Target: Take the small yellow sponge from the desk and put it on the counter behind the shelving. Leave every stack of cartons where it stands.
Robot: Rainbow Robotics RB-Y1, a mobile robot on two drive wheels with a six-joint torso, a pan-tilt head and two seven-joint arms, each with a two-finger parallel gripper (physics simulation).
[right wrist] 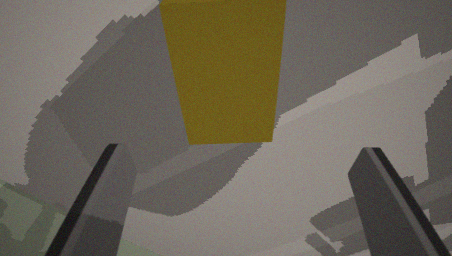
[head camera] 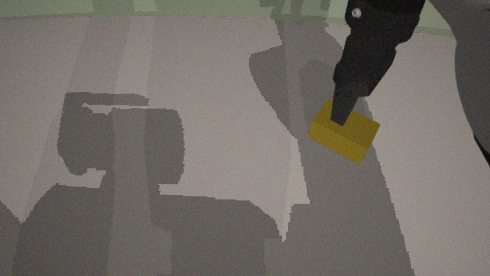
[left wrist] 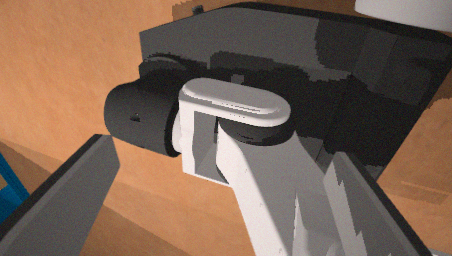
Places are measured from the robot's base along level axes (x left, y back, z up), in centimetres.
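Where they show: left gripper, fingertip midpoint: (left wrist: 222, 158); right gripper, fingertip midpoint: (right wrist: 244, 160) (head camera: 353, 101).
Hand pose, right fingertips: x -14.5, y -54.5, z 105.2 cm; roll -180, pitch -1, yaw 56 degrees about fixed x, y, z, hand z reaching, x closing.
Observation:
After its pixels a point has its place.
The small yellow sponge (head camera: 356, 136) {z 99.6, x -16.1, y -52.3 cm} (right wrist: 227, 75) {z 99.5, x -15.6, y -54.7 cm} is a block on the pale grey desk top (head camera: 220, 125) {z 95.1, x 6.3, y -56.7 cm} (right wrist: 295, 175) {z 95.1, x 2.5, y -57.0 cm}, right of centre in the head view. My right gripper (head camera: 341, 121) (right wrist: 244, 160) {z 105.2, x -14.5, y -54.5 cm} is open above it. In the head view one dark fingertip overlaps the sponge's upper face. In the right wrist view the sponge lies between the lines of the two fingers but ahead of their tips, with nothing between them. My left gripper (left wrist: 222, 158) {z 56.6, x 21.5, y 20.7 cm} is open and empty, away from the desk. The counter, shelving and carton stacks do not show.
A green surface (head camera: 200, 7) {z 95.0, x 15.6, y -95.2 cm} (right wrist: 20, 210) {z 95.9, x -12.5, y -95.9 cm} lies beyond the desk's far edge. Shadows fall across the desk. The left wrist view shows the robot's own dark base (left wrist: 380, 100) {z 19.1, x 10.7, y 1.2 cm} and white-and-grey body parts over an orange-brown floor (left wrist: 60, 75) {z 0.1, x -14.1, y 113.6 cm}, with a blue object (left wrist: 11, 200) {z 7.7, x -160.9, y 238.4 cm} at the left edge.

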